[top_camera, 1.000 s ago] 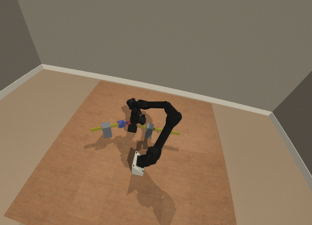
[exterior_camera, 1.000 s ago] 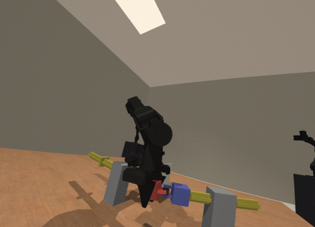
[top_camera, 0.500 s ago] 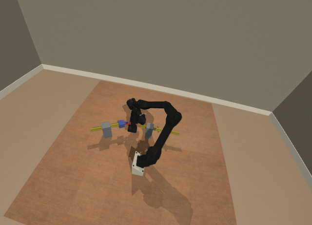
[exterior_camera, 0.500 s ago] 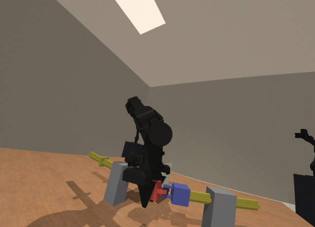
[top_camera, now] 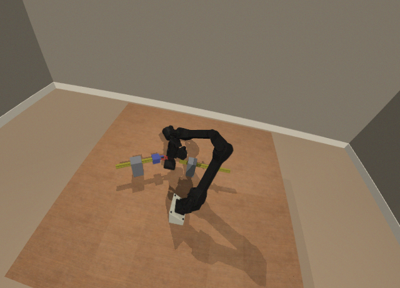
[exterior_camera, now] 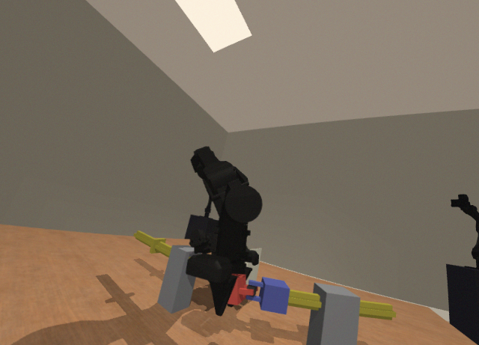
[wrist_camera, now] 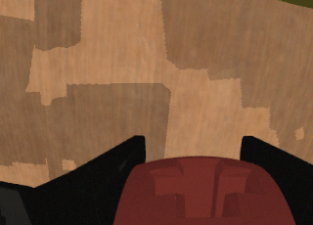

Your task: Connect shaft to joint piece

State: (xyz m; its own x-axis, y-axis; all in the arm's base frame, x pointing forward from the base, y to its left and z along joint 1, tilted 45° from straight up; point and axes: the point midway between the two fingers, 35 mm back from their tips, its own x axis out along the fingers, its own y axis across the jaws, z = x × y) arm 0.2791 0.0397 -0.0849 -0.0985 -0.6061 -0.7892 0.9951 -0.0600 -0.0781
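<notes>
My gripper tip is 40 mm below the red joint piece and 10 mm to the right of it.
</notes>
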